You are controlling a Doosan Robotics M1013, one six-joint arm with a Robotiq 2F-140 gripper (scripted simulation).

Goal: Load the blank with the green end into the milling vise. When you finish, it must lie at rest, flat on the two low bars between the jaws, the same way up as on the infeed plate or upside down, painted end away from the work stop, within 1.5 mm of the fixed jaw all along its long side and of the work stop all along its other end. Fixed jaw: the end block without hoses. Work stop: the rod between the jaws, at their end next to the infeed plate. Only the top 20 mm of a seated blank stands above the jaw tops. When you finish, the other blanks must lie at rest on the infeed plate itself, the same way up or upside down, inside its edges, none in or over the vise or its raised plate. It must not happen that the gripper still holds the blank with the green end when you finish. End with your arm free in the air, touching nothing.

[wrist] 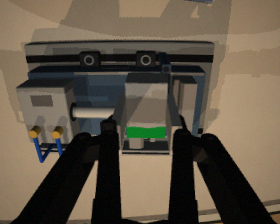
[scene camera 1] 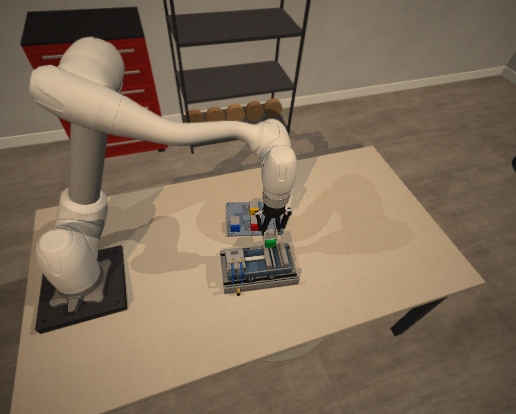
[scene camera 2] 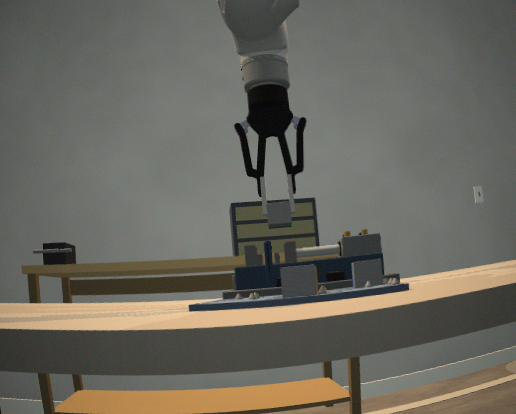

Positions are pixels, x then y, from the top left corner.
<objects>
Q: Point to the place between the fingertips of my gripper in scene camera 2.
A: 279,214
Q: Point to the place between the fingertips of my gripper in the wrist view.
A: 146,105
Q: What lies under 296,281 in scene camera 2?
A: A yellow-ended blank.
</objects>
